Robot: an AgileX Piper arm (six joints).
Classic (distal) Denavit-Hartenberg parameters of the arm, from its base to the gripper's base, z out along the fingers. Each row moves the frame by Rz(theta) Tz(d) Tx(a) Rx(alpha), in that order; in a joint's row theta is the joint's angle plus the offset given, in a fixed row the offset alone. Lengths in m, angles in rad.
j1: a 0; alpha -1.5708; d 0.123; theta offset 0
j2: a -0.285; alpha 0; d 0; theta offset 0.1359
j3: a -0.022; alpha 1.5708; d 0; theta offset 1.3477
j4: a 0; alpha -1.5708; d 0.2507; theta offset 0
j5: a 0; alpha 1.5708; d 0; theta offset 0
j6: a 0; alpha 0; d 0.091; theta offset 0
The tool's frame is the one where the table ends.
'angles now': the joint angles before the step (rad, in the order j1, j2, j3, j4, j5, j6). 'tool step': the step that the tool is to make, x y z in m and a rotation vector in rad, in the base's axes. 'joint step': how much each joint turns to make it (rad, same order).
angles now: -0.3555, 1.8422, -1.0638, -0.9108, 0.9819, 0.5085
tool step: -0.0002, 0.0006, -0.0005, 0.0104, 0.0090, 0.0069
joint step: -0.0001, 0.0000, -0.0001, 0.0110, -0.0001, -0.0186
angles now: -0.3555, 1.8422, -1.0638, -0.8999, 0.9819, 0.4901
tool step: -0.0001, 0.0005, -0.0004, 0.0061, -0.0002, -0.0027
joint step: 0.0002, 0.0002, 0.0000, 0.0079, 0.0000, -0.0028
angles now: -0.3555, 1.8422, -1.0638, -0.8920, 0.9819, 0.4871
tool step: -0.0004, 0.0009, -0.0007, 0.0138, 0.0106, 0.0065
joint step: 0.0000, -0.0001, 0.0003, 0.0151, 0.0008, -0.0218
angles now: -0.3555, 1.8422, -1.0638, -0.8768, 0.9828, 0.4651
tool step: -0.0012, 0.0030, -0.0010, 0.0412, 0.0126, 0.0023
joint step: -0.0001, -0.0036, 0.0001, 0.0501, 0.0017, -0.0455
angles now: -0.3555, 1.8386, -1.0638, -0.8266, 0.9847, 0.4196
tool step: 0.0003, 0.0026, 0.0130, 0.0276, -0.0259, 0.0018
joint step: 0.0000, -0.0340, -0.0187, 0.0548, 0.0101, -0.0517
